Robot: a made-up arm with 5 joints.
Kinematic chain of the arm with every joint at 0, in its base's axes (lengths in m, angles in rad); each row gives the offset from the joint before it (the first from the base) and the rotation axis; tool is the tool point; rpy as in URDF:
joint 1: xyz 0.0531 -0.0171 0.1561 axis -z
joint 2: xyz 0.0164 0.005 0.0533 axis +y
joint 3: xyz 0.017 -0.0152 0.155 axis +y
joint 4: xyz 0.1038 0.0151 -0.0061 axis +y
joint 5: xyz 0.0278 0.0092 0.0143 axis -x
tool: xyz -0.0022 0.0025 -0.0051 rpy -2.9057 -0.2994 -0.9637
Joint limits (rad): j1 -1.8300..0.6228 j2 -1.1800..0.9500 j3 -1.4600..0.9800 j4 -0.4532..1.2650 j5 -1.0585..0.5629
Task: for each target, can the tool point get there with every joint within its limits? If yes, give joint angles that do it. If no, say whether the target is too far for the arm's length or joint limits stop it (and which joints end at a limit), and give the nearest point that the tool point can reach.
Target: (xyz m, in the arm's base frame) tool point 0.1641 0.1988 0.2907
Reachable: yes | joints -1.0231 0.5874 -0.3402 0.3807 -0.2322
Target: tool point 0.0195 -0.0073 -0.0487
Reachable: no: joint limits stop it (at a limit: joint 1, joint 2, joint 5) | nearest point 0.0077 0.0772 0.1622 | short by 0.227 m
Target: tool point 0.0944 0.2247 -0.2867
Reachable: no: too far | nearest point 0.0825 0.1549 0.1542 | short by 0.447 m
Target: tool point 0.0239 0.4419 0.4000
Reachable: no: too far | nearest point 0.0355 0.2602 0.3323 | short by 0.194 m
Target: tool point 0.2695 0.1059 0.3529
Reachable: yes | joints -0.4486 0.6246 -0.8415 0.1412 -0.0733
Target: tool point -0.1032 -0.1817 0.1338
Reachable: no: joint limits stop it (at a limit: joint 2, joint 3, joint 4, joint 5) | nearest point -0.1091 -0.1879 0.3267 | short by 0.193 m
